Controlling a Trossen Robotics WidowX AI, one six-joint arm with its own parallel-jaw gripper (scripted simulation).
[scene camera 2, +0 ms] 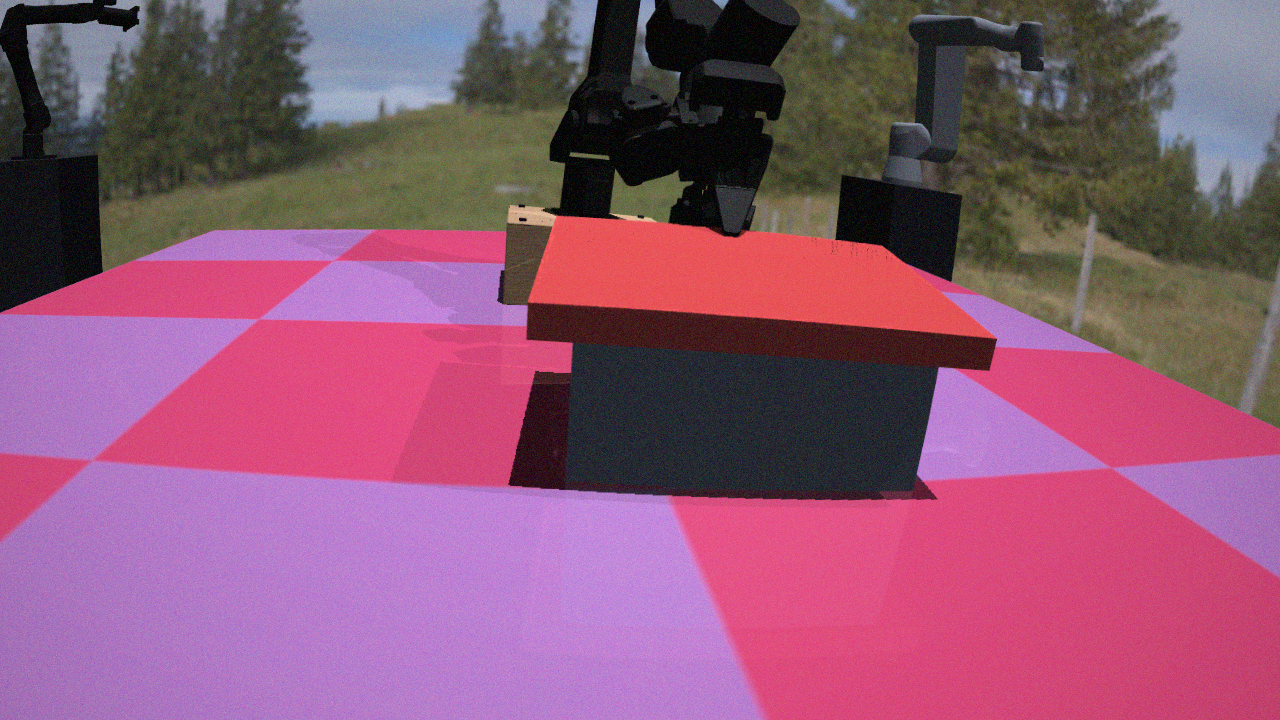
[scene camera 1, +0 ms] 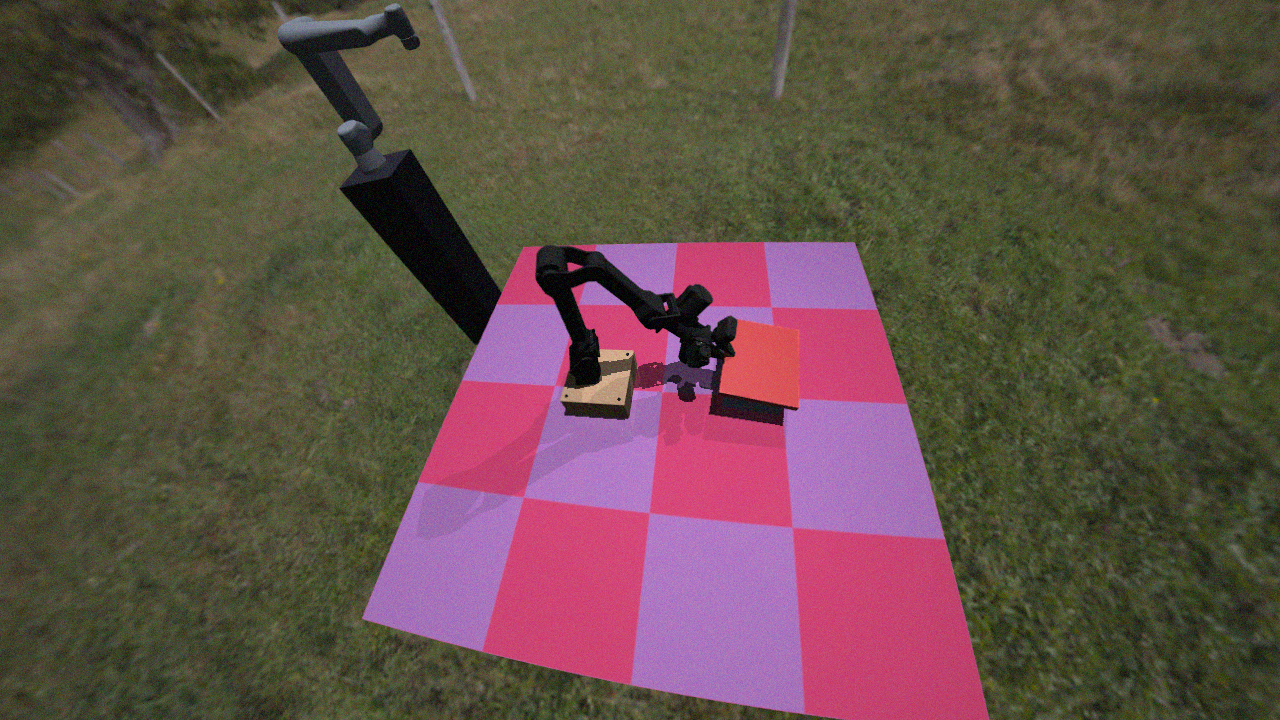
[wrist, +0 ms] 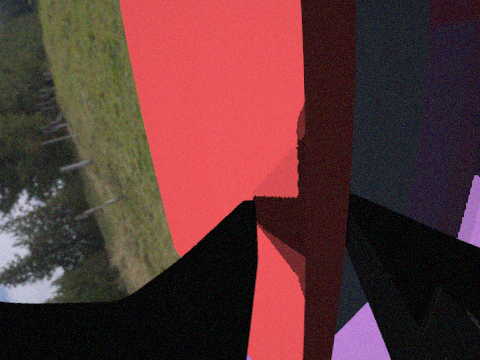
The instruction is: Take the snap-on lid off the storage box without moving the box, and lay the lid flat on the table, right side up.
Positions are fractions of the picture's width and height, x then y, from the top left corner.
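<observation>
I can see an orange-red lid (scene camera 2: 0.47, 0.39), and I find the orange-red lid (scene camera 1: 0.60, 0.51) again, just as I see the orange-red lid (wrist: 0.49, 0.30). There is also my gripper (scene camera 2: 0.57, 0.35). From the wrist, too, I see my gripper (wrist: 0.62, 0.58).
</observation>
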